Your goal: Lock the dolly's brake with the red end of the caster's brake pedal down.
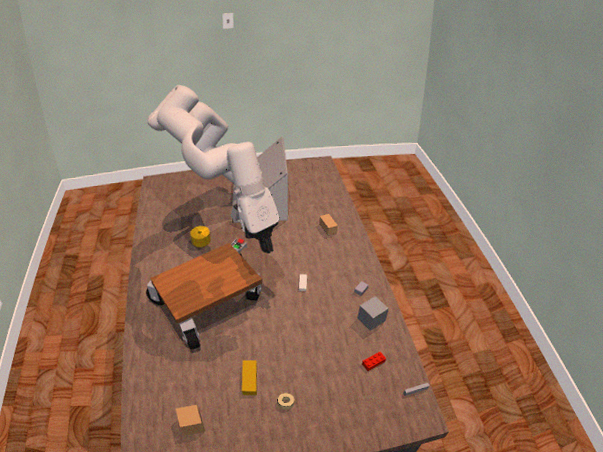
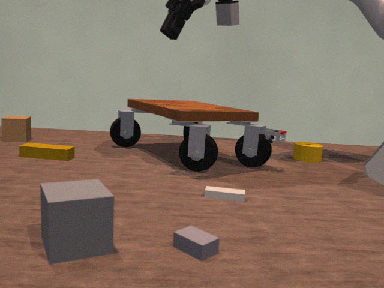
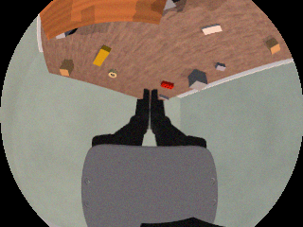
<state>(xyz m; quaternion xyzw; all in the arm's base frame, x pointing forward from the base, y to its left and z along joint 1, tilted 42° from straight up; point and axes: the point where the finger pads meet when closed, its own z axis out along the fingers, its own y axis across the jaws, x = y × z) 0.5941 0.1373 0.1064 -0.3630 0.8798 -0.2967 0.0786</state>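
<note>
The brake pedal is 23 cm behind my hand, 8 cm to the right of it and 20 cm below it. The rest, counted from my hand: yellow bar (26 cm ahead, 8 cm to the right, 27 cm below); then grey cube (8 cm ahead, 32 cm to the left, 25 cm below); then white bar (11 cm behind, 12 cm to the left, 28 cm below).
</note>
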